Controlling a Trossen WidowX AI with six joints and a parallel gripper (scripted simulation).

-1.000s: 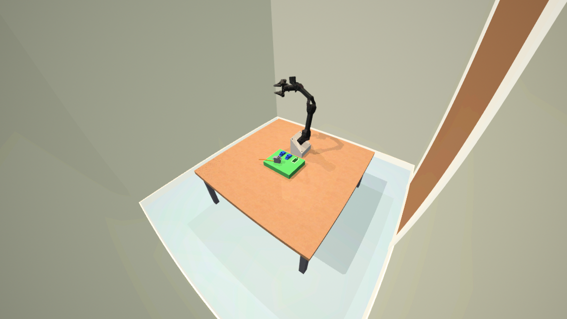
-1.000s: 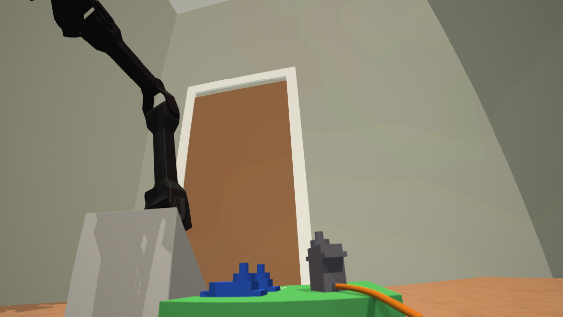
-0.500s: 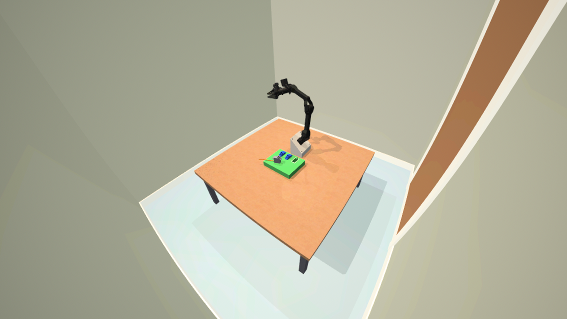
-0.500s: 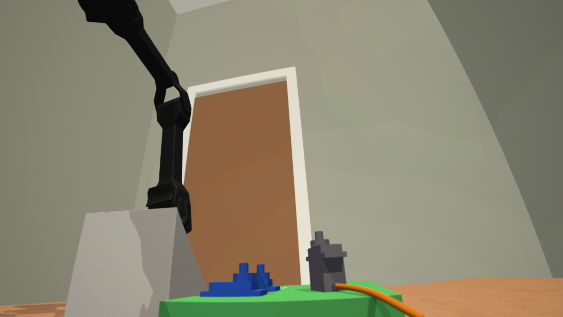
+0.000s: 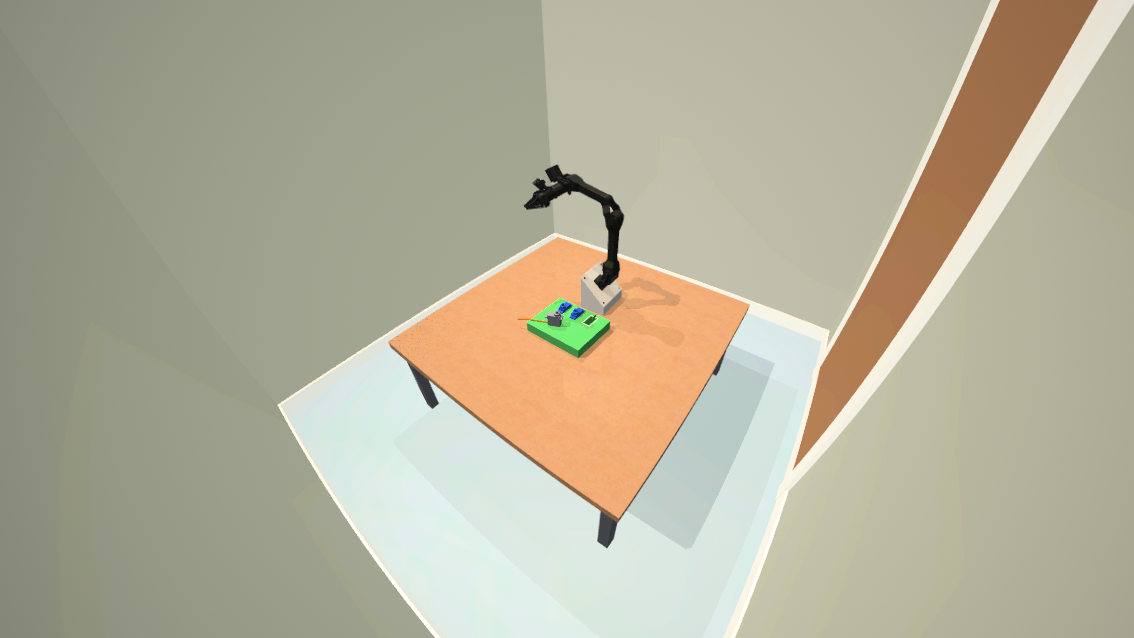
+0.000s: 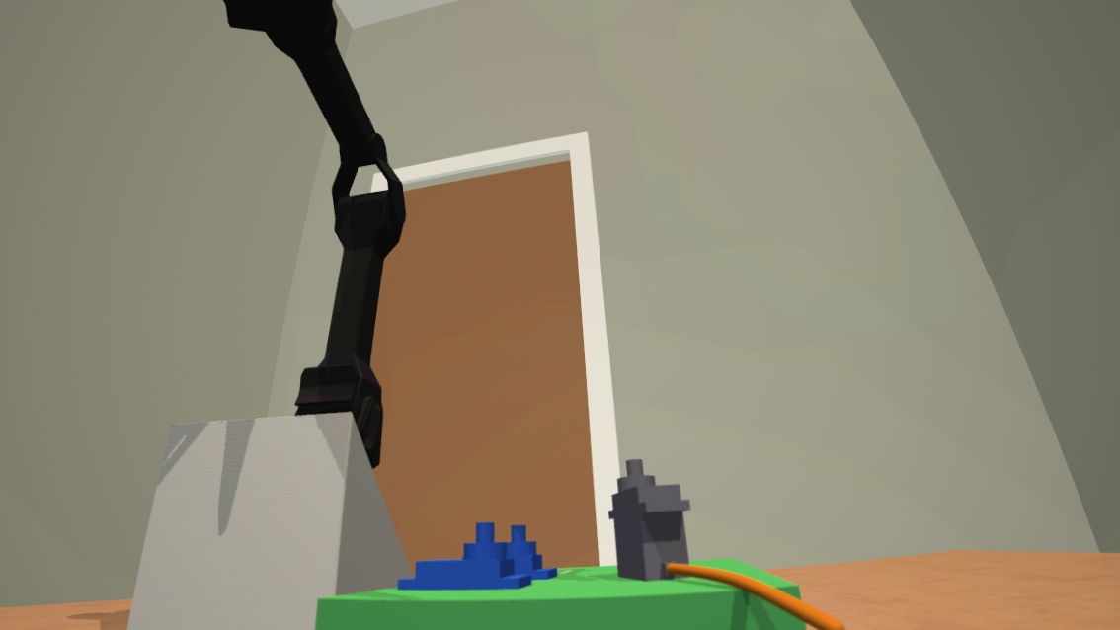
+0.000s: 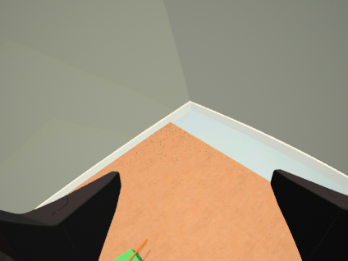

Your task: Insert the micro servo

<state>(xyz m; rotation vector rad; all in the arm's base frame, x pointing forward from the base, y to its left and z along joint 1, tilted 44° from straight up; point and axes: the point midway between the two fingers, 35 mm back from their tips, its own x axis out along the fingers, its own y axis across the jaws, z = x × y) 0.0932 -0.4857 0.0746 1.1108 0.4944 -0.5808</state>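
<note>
The green deck is 47 cm below my gripper tip, 30 cm to the left of it and 17 cm ahead of it.
</note>
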